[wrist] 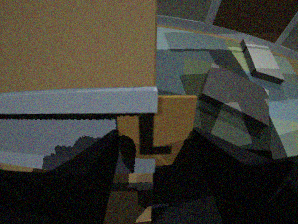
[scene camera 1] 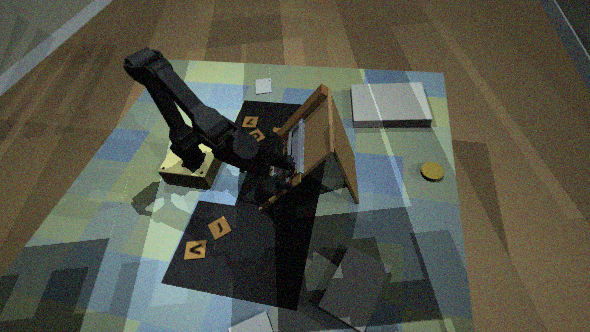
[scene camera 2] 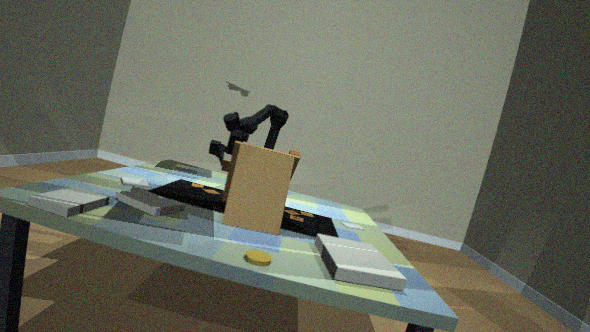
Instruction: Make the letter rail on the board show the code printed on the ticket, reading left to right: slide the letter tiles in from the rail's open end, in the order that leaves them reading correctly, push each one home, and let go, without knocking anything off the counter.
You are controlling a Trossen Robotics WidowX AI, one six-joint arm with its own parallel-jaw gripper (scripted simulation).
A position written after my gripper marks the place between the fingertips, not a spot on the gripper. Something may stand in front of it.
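Note:
My gripper (scene camera 1: 294, 178) is visible, also in the wrist view (wrist: 155, 134). A grey box (scene camera 1: 390, 104) appears in scene camera 2 too, the box (scene camera 2: 351, 261) sharing that picture with a slab (scene camera 2: 144, 200). The wrist view does not show the grey box, hidden by a wooden a-frame board.

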